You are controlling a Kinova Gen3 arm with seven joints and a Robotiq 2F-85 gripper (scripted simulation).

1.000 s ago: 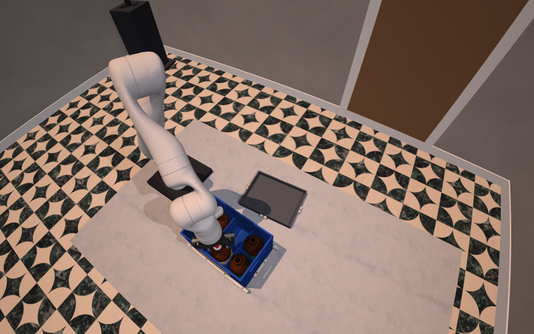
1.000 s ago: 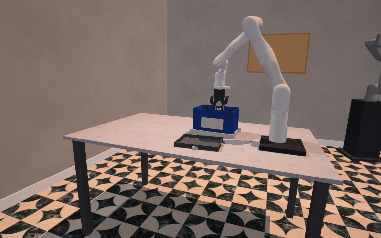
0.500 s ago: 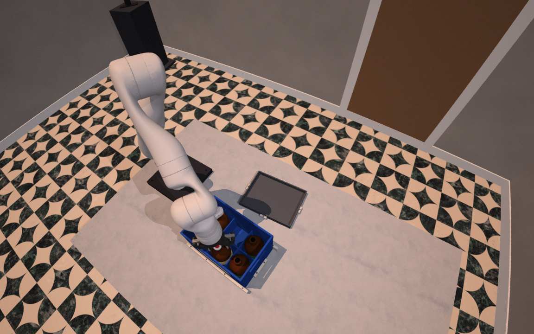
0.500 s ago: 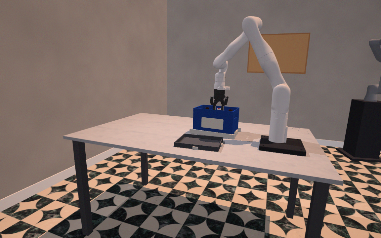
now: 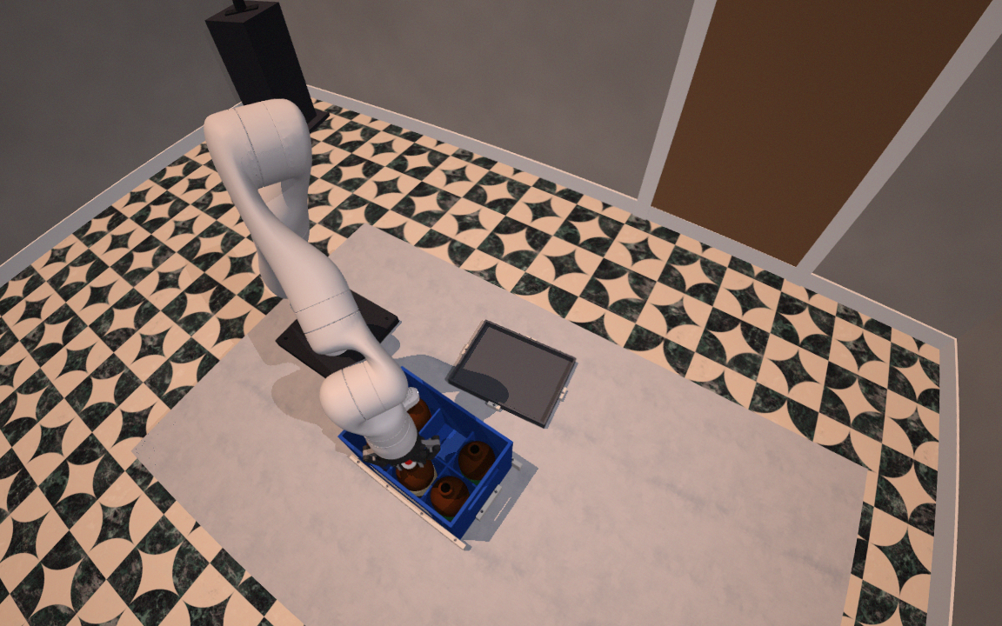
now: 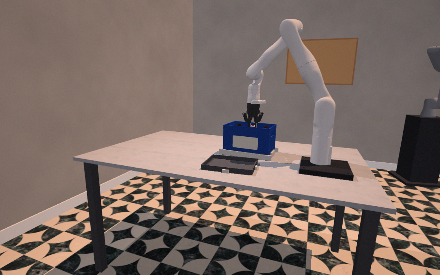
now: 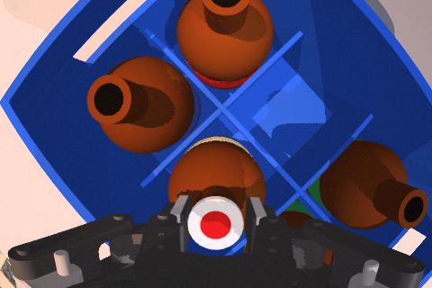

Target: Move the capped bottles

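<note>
The brown capped bottle lies 7 cm below my hand. The rest, counted from my hand: dark tray: 9 cm ahead, 31 cm to the left, 15 cm below; blue crate: 1 cm ahead, 4 cm to the left, 8 cm below.
</note>
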